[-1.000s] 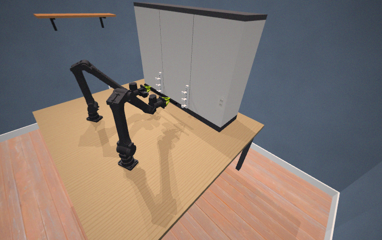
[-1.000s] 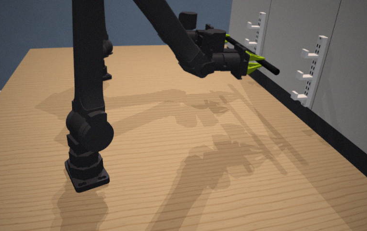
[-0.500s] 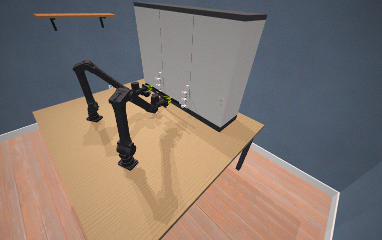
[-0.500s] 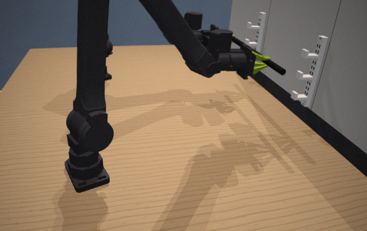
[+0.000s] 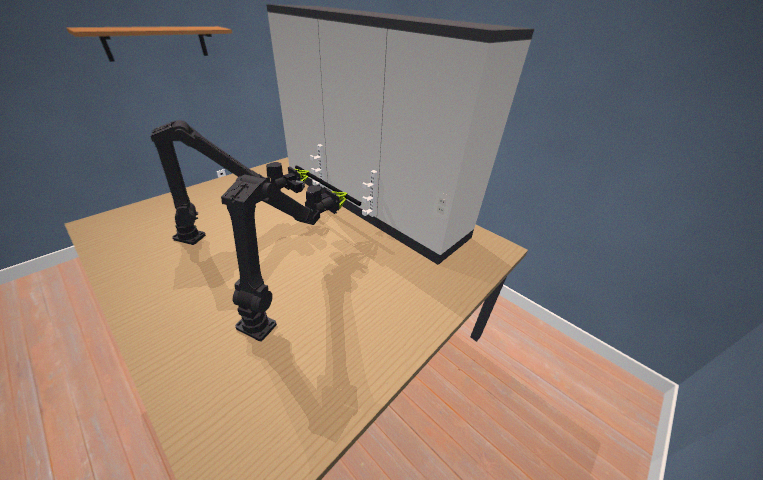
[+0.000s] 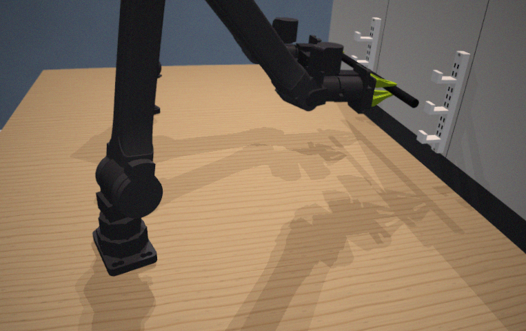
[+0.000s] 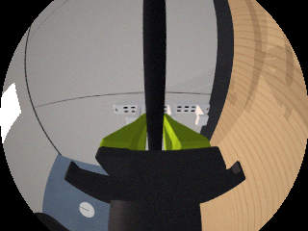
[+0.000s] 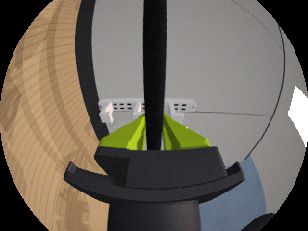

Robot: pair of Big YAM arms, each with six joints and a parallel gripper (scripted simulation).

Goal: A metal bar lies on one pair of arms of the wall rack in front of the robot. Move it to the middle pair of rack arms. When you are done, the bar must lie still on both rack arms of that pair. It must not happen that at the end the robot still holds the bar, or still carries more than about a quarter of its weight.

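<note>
My right hand is 150 mm to the right of the metal bar and 10 mm past it. Also, from my right hand: black base strip (180 mm below, 140 mm ahead, 130 mm to the left); grey wall panel (290 mm ahead, 240 mm above, 140 mm to the left).
Right now my left hand is 10 mm short of the metal bar and 150 mm to the left of it. The rest, counted from my left hand: black base strip 150 mm ahead, 170 mm to the right, 180 mm below; then grey wall panel 300 mm ahead, 160 mm to the right, 240 mm above.
</note>
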